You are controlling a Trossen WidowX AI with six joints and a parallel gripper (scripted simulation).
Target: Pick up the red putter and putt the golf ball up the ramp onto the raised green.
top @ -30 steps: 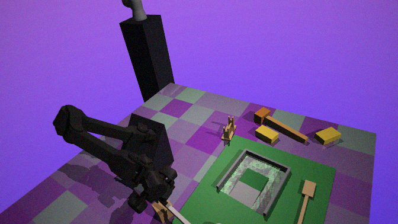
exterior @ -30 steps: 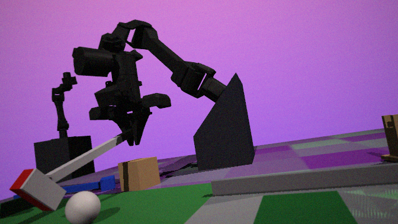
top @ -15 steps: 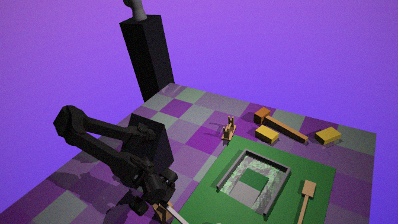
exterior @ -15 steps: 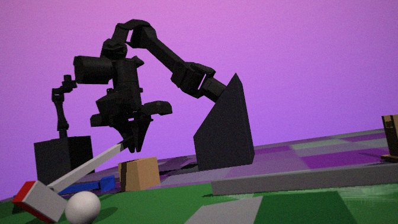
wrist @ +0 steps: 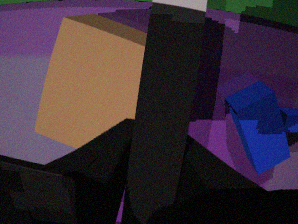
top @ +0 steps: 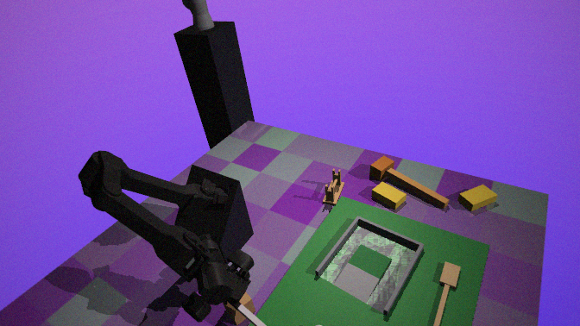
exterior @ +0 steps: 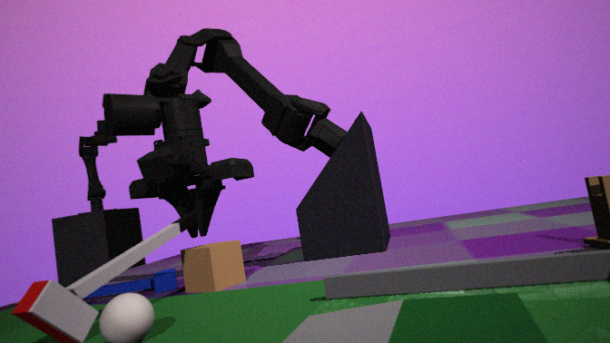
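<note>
My gripper tip is 120 mm short of the red putter and 20 mm to the left of it. The rest, counted from my gripper tip: small wooden stand (70 mm ahead, 540 mm to the left, 40 mm below); blue mallet (30 mm behind, 200 mm to the right, 60 mm below); white golf ball (230 mm ahead, 40 mm to the left, 50 mm below).
</note>
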